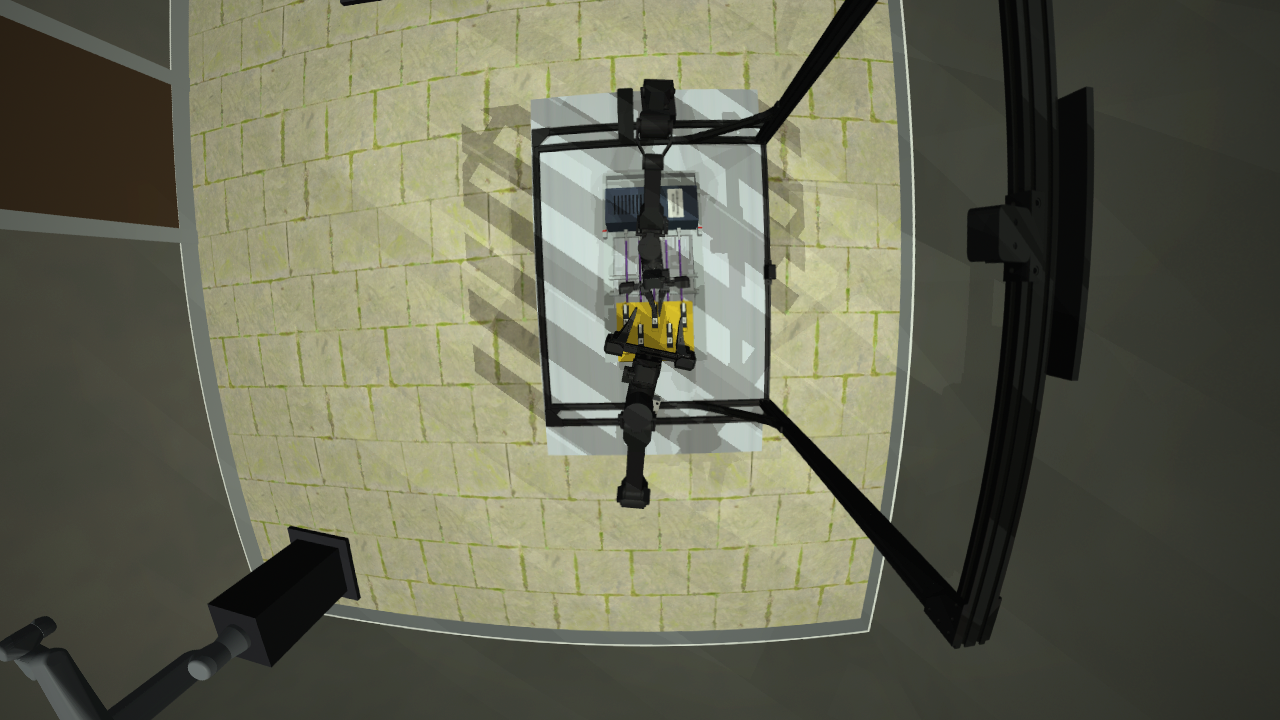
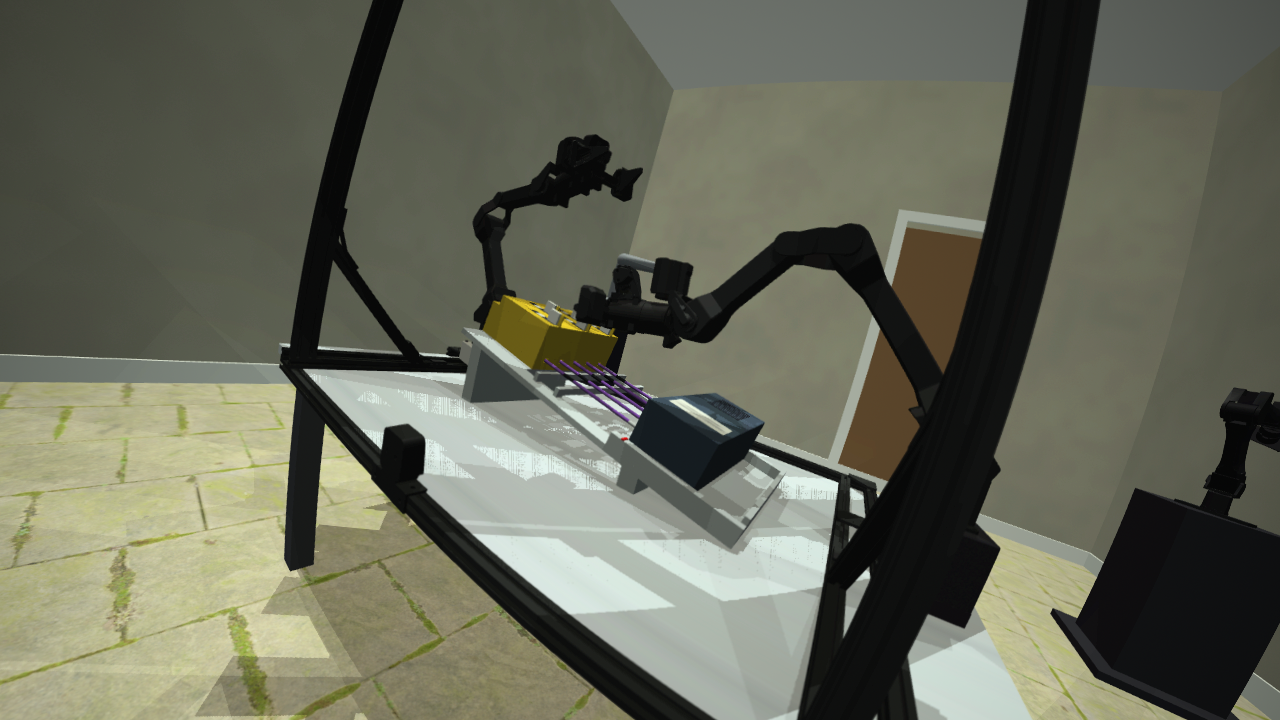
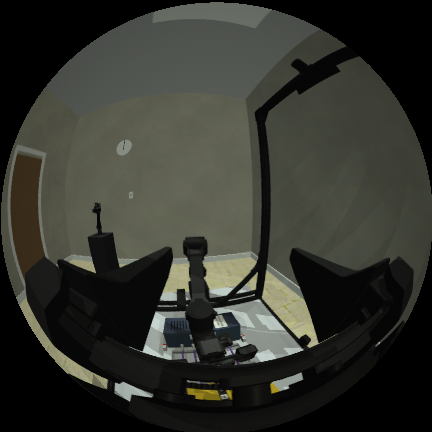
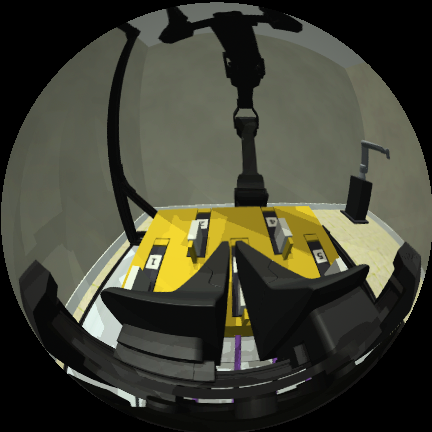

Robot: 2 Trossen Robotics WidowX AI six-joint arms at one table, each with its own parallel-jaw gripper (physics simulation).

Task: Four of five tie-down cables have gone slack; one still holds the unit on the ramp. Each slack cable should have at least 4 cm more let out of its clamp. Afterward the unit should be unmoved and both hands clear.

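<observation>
A yellow clamp block [image 1: 635, 316] [image 2: 526, 330] [image 4: 177, 229] with five numbered slots sits at the ramp's high end. Purple cables [image 1: 627, 257] [image 2: 605, 386] [image 4: 238, 349] run from it down to the dark blue unit [image 1: 623, 203] [image 2: 697, 436] [image 3: 174, 328] low on the grey ramp [image 2: 680, 486]. My right gripper [image 1: 652, 303] [image 2: 586, 303] [image 4: 231, 246] is shut, fingertips together over the middle slot. The levers at slot 2 [image 4: 197, 235] and slot 4 [image 4: 282, 234] stand raised. My left gripper [image 2: 630, 182] [image 3: 233, 254] is wide open and empty, high above the block.
A black frame [image 1: 539, 286] [image 2: 459, 515] rims the white table [image 1: 580, 236] [image 2: 566, 572]. A black stand with a grey post [image 4: 358, 197] stands on the floor to the right. A brown door [image 2: 909, 357] is in the back wall.
</observation>
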